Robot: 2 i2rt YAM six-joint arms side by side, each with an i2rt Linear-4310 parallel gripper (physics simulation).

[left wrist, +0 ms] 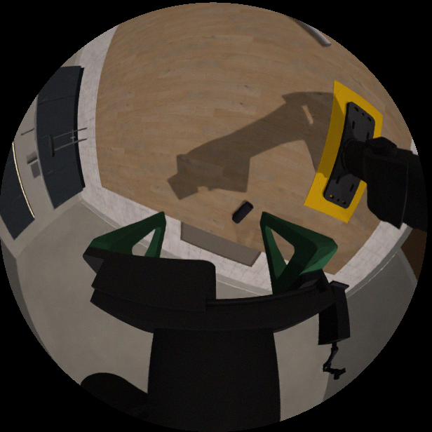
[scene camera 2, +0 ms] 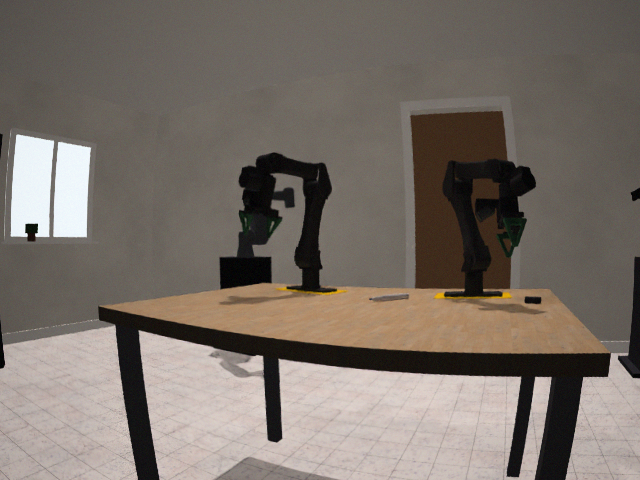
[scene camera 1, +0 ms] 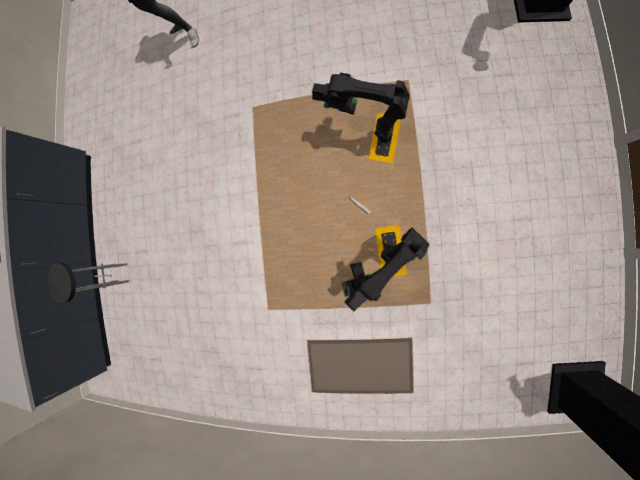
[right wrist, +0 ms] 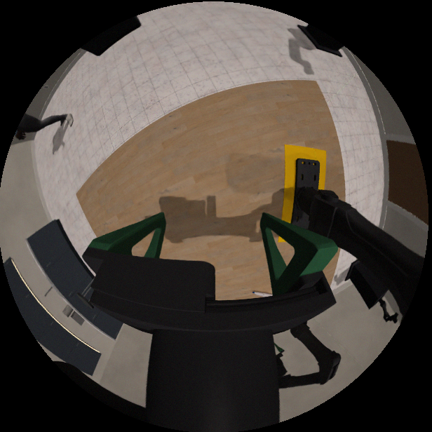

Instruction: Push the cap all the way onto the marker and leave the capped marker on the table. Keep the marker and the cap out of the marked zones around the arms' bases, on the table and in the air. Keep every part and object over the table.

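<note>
My left gripper is at point(scene camera 2: 512, 252), and you'd find it in the left wrist view as well, at point(left wrist: 212, 216). My right gripper is at point(scene camera 2: 256, 236), and the right wrist view has it too, at point(right wrist: 212, 217). I can also see a yellow base zone point(right wrist: 292, 152).
</note>
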